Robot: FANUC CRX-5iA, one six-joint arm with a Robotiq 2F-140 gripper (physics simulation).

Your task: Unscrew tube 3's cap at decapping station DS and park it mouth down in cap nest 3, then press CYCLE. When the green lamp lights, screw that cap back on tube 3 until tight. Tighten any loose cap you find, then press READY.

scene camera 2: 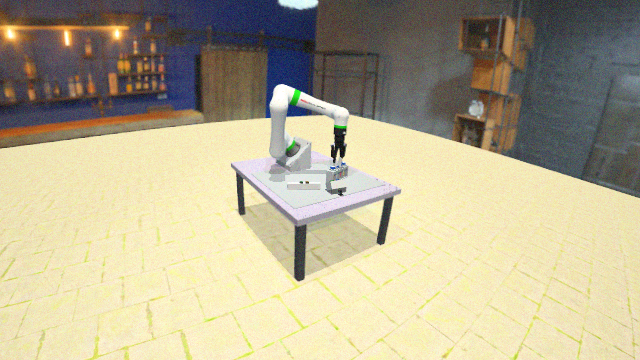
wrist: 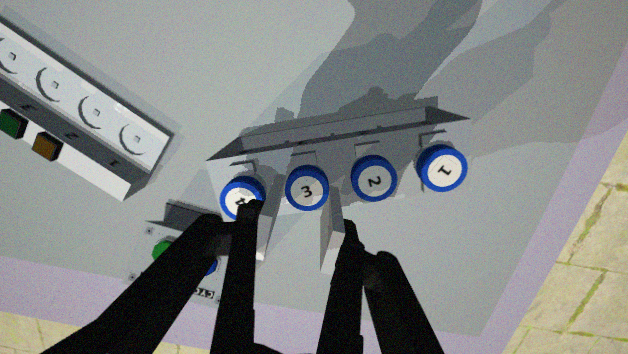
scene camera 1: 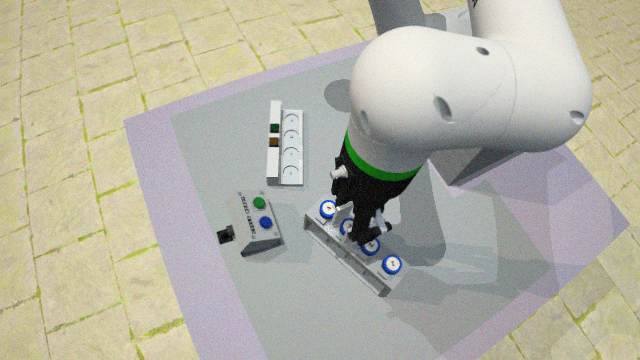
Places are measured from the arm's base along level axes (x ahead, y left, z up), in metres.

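Pixels of known places: gripper, fingertip midpoint: (scene camera 2: 337, 166) (wrist: 303, 197) (scene camera 1: 344, 229); arm's base at its link origin: (scene camera 2: 293, 150).
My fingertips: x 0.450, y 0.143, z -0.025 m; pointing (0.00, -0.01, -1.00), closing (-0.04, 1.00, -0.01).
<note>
For each thing: its middle in the pictures, then the offset to it from my fingertips. "*": a spot on its surface instead.
- Cap 3 at the middle of its body: (wrist: 307, 187) (scene camera 1: 349, 227) dz +0.003, dx -0.010, dy +0.000 m
- cap nest block at a spot on its surface: (wrist: 160, 142) * dz -0.100, dx +0.027, dy -0.170 m
- green lamp at the middle of its body: (wrist: 8, 124) (scene camera 1: 274, 127) dz -0.058, dx +0.036, dy -0.307 m
- green button at a spot on its surface: (scene camera 1: 259, 202) * dz -0.041, dx +0.128, dy -0.125 m
- blue button at a spot on its surface: (scene camera 1: 265, 222) * dz -0.040, dx +0.131, dy -0.079 m
- Cap 4 at the middle of its body: (wrist: 243, 198) (scene camera 1: 328, 209) dz +0.005, dx +0.013, dy -0.046 m
- Cap 2 at the middle of its body: (wrist: 373, 178) (scene camera 1: 370, 245) dz +0.003, dx -0.033, dy +0.047 m
- cap 1 at the middle of its body: (wrist: 441, 168) (scene camera 1: 391, 264) dz +0.003, dx -0.055, dy +0.094 m
- amber lamp at the middle of its body: (wrist: 43, 147) (scene camera 1: 273, 141) dz -0.058, dx +0.050, dy -0.269 m
- small black block at a spot on its surface: (scene camera 1: 225, 235) * dz -0.101, dx +0.218, dy -0.103 m
Station DS (scene camera 1: 383, 288) (wrist: 330, 127) holds four tubes with blue-rimmed white caps. Cap 3 (scene camera 1: 346, 228) (wrist: 307, 188) is on its tube, partly hidden by a finger in scene camera 1. My gripper (scene camera 1: 359, 230) (scene camera 2: 338, 159) (wrist: 303, 197) points down over it, its fingers open, one on each side of cap 3 with gaps in the wrist view. The cap nest block (scene camera 1: 300, 150) (wrist: 160, 142) shows empty round nests. The green lamp (scene camera 1: 274, 128) (wrist: 12, 123) looks dark. The button box has a green button (scene camera 1: 259, 202) and a blue button (scene camera 1: 265, 222). Cap tightness cannot be told.
Cap 4 (scene camera 1: 328, 209) (wrist: 240, 199) is close to one finger. Cap 2 (scene camera 1: 370, 246) (wrist: 374, 178) and cap 1 (scene camera 1: 392, 264) (wrist: 442, 168) lie on the other side. An amber lamp (scene camera 1: 273, 142) (wrist: 47, 146) looks dark. A small black block (scene camera 1: 225, 235) sits beside the button box.
</note>
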